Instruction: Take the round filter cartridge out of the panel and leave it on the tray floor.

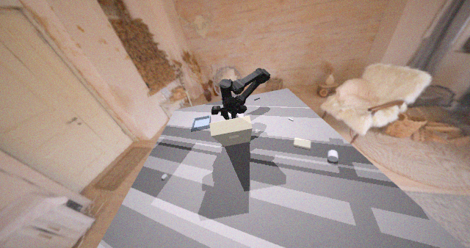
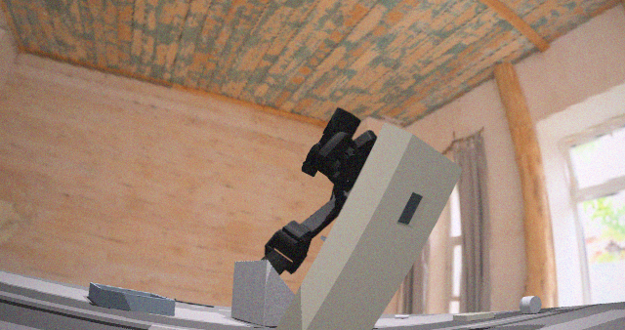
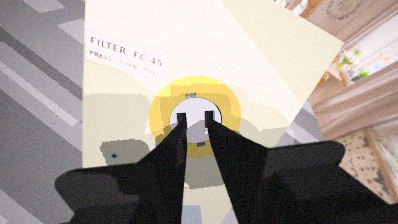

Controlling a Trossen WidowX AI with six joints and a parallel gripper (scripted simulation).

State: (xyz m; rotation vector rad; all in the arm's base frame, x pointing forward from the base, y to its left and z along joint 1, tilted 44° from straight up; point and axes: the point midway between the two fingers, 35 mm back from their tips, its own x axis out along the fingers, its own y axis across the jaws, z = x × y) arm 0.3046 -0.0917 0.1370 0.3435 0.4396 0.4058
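The round filter cartridge lies 2 cm ahead of my gripper tip and 1 cm below it. Also, from my gripper tip: beige service panel (9 cm below, 3 cm behind); small white piece (44 cm to the right, 24 cm below, 11 cm ahead); white flat block (40 cm to the left, 24 cm below, 3 cm behind).
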